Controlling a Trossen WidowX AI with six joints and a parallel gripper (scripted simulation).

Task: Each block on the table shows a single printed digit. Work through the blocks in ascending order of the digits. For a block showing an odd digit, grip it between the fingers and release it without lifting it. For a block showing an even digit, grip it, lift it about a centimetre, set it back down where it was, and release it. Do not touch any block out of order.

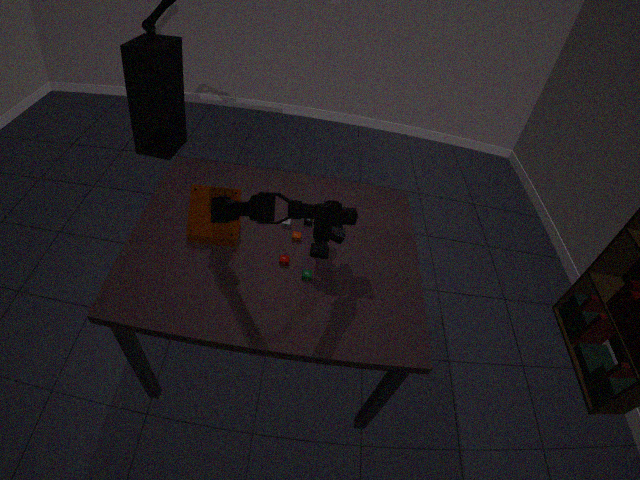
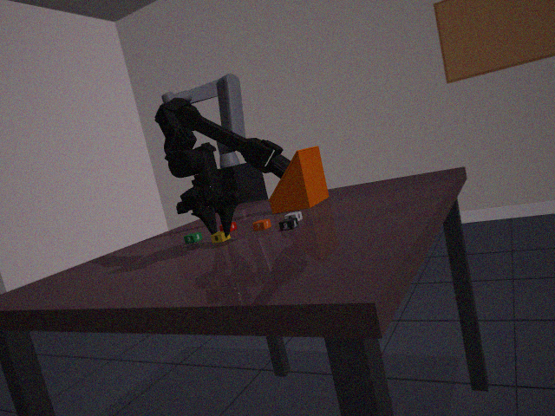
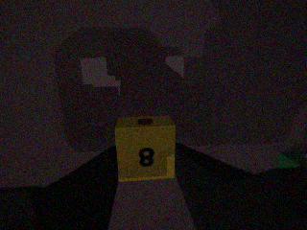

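Now: the yellow block right at my gripper tip. Also, from my gripper tip: red block: 11 cm behind, 7 cm to the right; then orange block: 9 cm behind, 5 cm to the left; then green block: 2 cm behind, 12 cm to the right.
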